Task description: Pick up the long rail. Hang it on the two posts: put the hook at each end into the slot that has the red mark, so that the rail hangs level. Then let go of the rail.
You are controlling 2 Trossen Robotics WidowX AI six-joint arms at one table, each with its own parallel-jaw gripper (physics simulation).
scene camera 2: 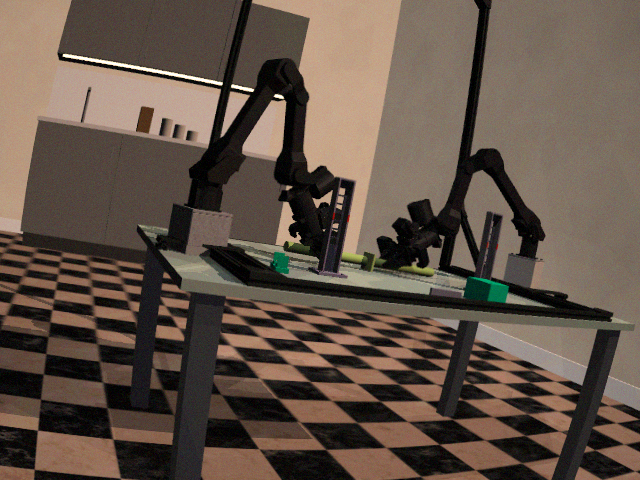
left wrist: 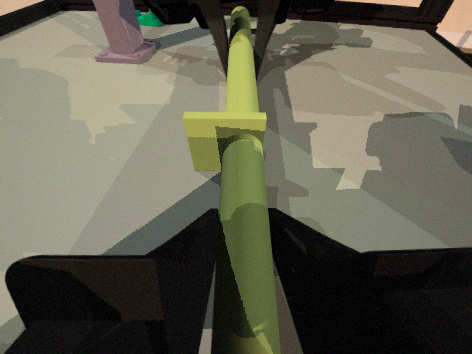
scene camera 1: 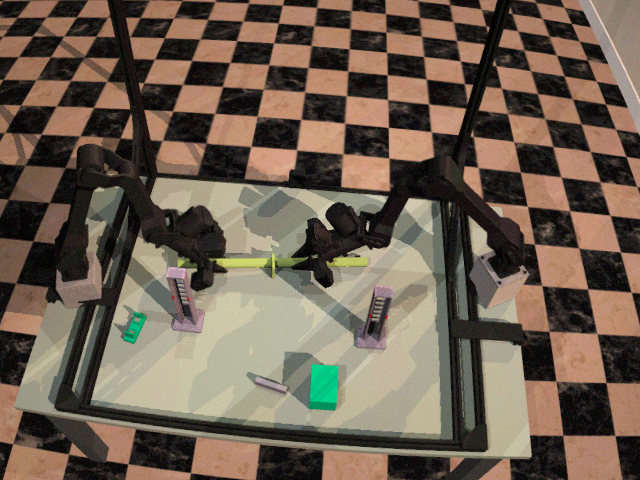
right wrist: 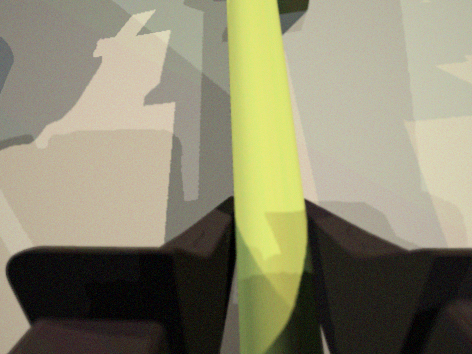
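Pixels of known places: left gripper, fingertip midpoint: (scene camera 2: 379,265) (left wrist: 242,216) (scene camera 1: 291,263); right gripper, fingertip midpoint: (scene camera 1: 226,267) (right wrist: 264,205); left arm's base, origin of the base link: (scene camera 2: 527,257) (scene camera 1: 503,265); right arm's base, origin of the base link: (scene camera 2: 202,208) (scene camera 1: 75,269).
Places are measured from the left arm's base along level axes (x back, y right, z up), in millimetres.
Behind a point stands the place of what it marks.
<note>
The long yellow-green rail (scene camera 1: 248,262) @(x -573, y 291, z -73 mm) (scene camera 2: 353,256) @(x -563, y 283, z -78 mm) (left wrist: 245,185) @(x -473, y 263, z -76 mm) (right wrist: 265,125) @(x -605, y 308, z -70 mm) lies along the table behind the posts, with a square plate at its middle. My left gripper (scene camera 1: 297,261) @(x -467, y 260, z -93 mm) (left wrist: 242,216) @(x -467, y 260, z -93 mm) is shut on it, right of that plate in scene camera 1. My right gripper (scene camera 1: 214,262) (right wrist: 264,205) @(x -626, y 318, z -104 mm) is shut on it, left of the plate. The two lilac posts stand upright: the left post (scene camera 1: 176,272) @(x -762, y 205, z 106 mm) (scene camera 2: 331,227) @(x -785, y 201, z -6 mm) (left wrist: 120,30) @(x -741, y 203, z -77 mm) and the right post (scene camera 1: 383,291) @(x -365, y -3, z 105 mm) (scene camera 2: 484,248) @(x -384, y 0, z 9 mm), each with red marks on its sides partway up. The rail's end hooks cannot be made out.
A green block (scene camera 1: 324,386) @(x -533, y -95, z -60 mm) (scene camera 2: 485,289) @(x -571, y -101, z -75 mm) and a small lilac bar (scene camera 1: 270,384) @(x -638, y -33, z -91 mm) (scene camera 2: 445,292) @(x -643, y -35, z -96 mm) lie near the front edge. A small green bracket (scene camera 1: 135,328) @(x -896, y 225, z -100 mm) (scene camera 2: 280,262) @(x -918, y 209, z -90 mm) lies left of the left post. A black frame (scene camera 1: 273,426) @(x -671, y -135, z -89 mm) borders the work area.
</note>
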